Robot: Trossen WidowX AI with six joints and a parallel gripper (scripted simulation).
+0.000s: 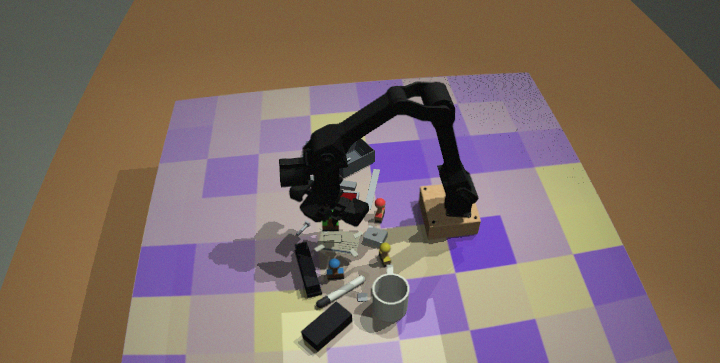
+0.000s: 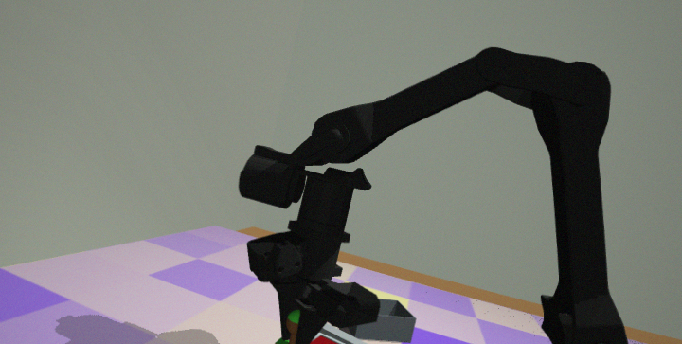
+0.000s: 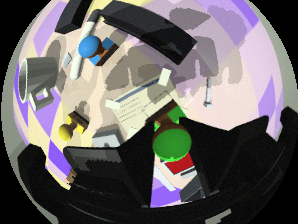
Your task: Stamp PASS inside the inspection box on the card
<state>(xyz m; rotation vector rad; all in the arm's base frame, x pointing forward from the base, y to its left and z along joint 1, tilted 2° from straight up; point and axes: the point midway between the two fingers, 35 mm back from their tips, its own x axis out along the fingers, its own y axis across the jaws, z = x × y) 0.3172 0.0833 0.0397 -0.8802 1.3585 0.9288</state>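
Now: gripper tip 70 mm above the white card, 20 mm past it and 10 mm to the right of it. Round my gripper tip: blue-knobbed stamp: 110 mm to the left, 40 mm below, 20 mm behind; then small grey block: 110 mm behind, 50 mm below, 10 mm to the right; then green-knobbed stamp: right at my gripper tip.
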